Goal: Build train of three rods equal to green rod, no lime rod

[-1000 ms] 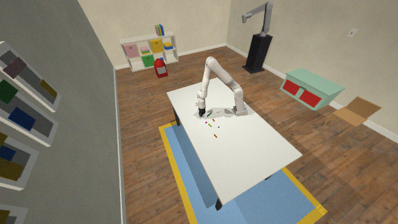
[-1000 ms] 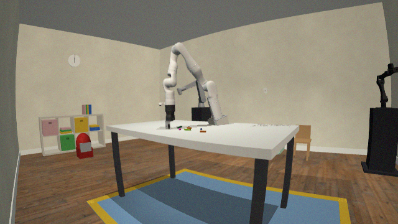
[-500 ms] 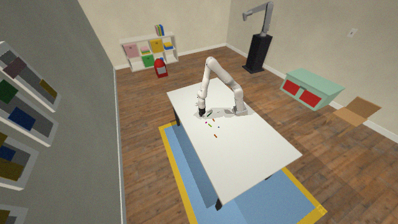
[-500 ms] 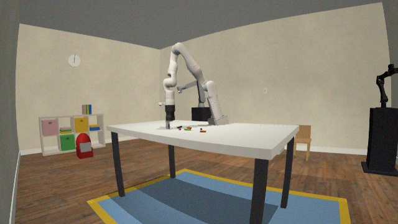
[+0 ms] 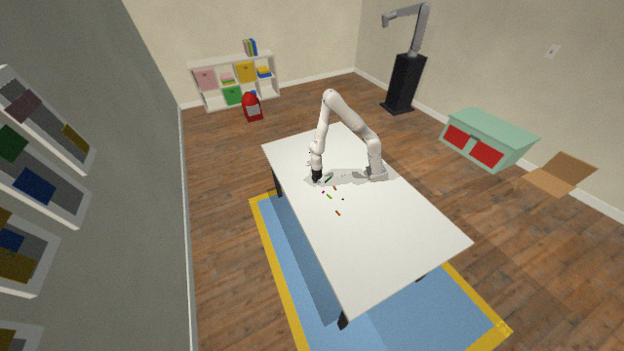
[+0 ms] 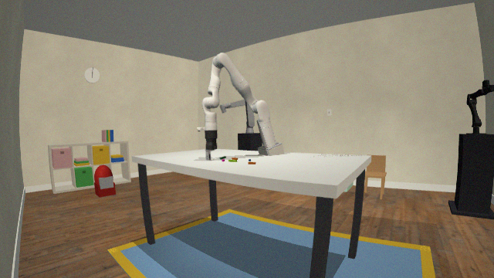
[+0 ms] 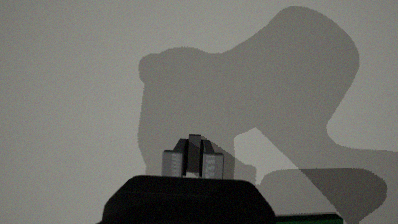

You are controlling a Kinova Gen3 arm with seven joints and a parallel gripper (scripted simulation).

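My hand is 230 mm to the right of the blue rod, 130 mm past it and 10 mm above it. From my hand the other things lie so: green rod (110 mm behind, 20 mm to the left, 10 mm below); grey rod (10 mm below); magenta rod (120 mm to the left, 20 mm behind, 10 mm below).
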